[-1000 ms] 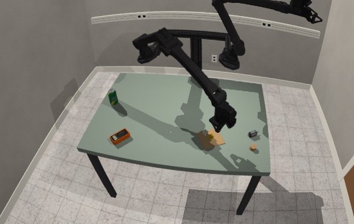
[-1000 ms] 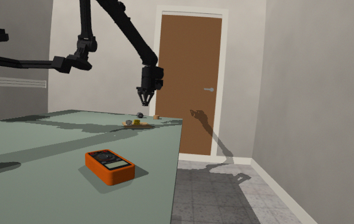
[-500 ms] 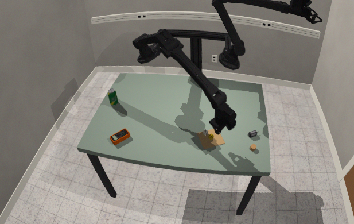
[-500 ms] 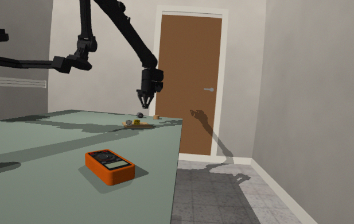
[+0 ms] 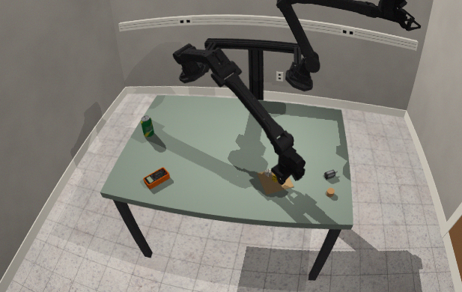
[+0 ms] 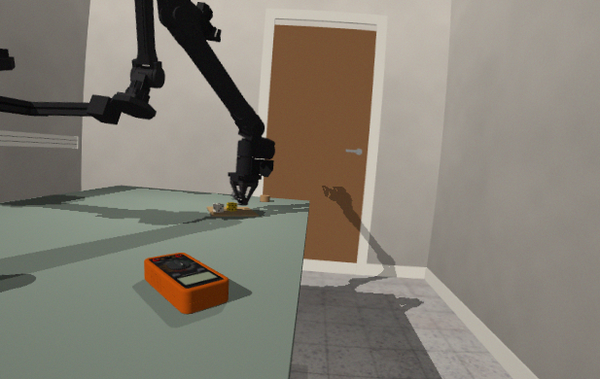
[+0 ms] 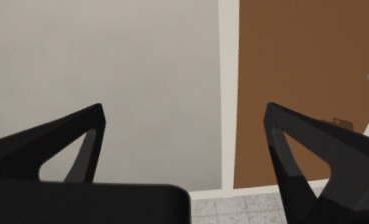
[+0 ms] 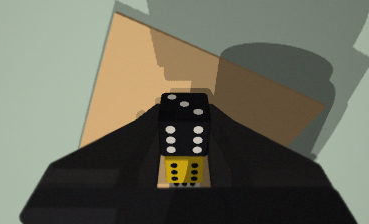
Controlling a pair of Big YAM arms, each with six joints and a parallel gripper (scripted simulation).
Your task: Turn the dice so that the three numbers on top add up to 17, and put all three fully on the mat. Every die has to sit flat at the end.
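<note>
My right gripper is now 3 cm to the left of the yellow die, 3 cm past it and 1 cm above it. From my right hand the other things lie so: black die: right at my right hand; tan mat: 3 cm to the right, 3 cm below, 3 cm behind; white die: 7 cm to the right, 6 cm behind, 1 cm below.
</note>
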